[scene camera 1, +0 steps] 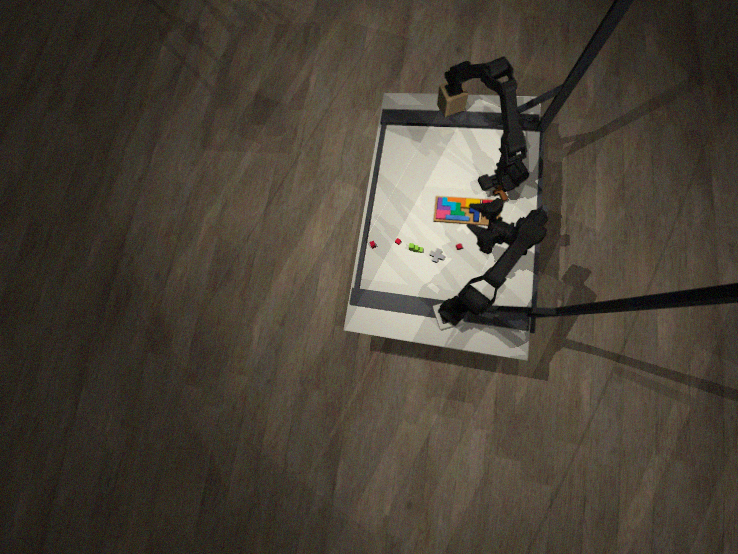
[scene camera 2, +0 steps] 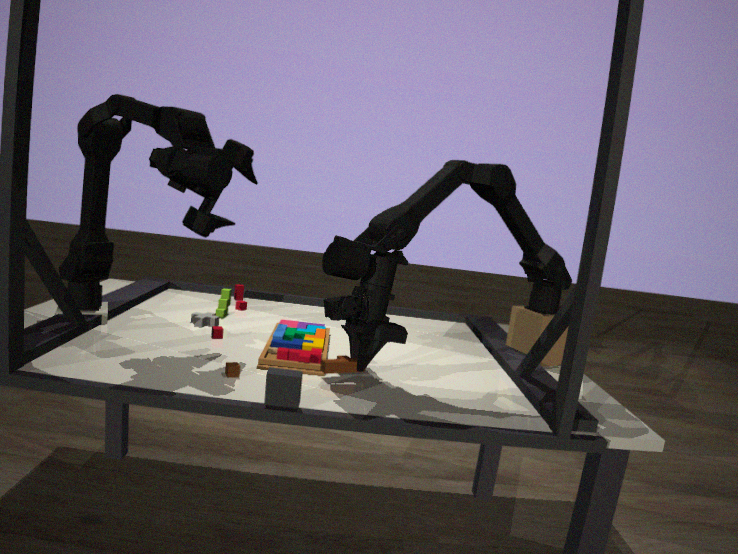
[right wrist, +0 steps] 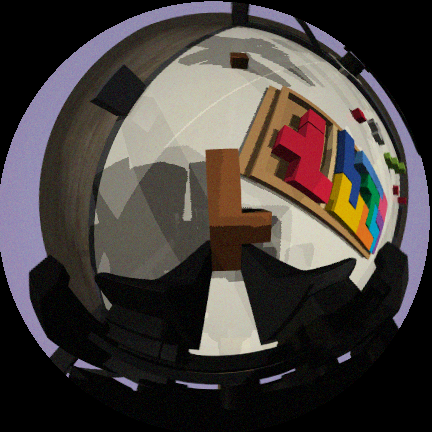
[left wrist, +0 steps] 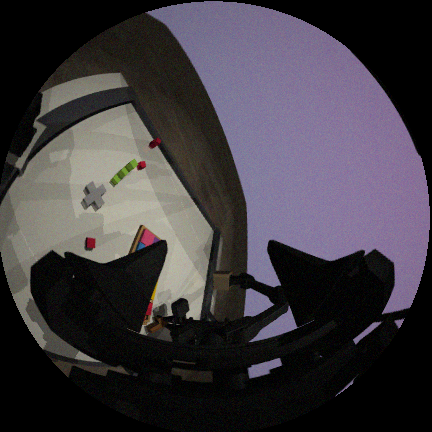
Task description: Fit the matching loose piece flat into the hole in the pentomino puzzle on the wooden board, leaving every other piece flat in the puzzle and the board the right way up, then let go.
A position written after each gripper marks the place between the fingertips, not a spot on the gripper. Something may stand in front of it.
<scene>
The left gripper [scene camera 2: 244,203] is open, with nothing in its grasp. A red piece [right wrist: 302,149] rests on a wooden puzzle board [scene camera 2: 268,358]. A yellow piece [right wrist: 338,206] rests on the wooden puzzle board. Further things: the right gripper [scene camera 2: 356,369].
The wooden puzzle board shows as well in the right wrist view [right wrist: 285,106]. The left gripper also shows in scene camera 1 [scene camera 1: 468,215] and in the left wrist view [left wrist: 218,245]. The right gripper shows as well in the right wrist view [right wrist: 224,244] and in the left wrist view [left wrist: 161,320].
</scene>
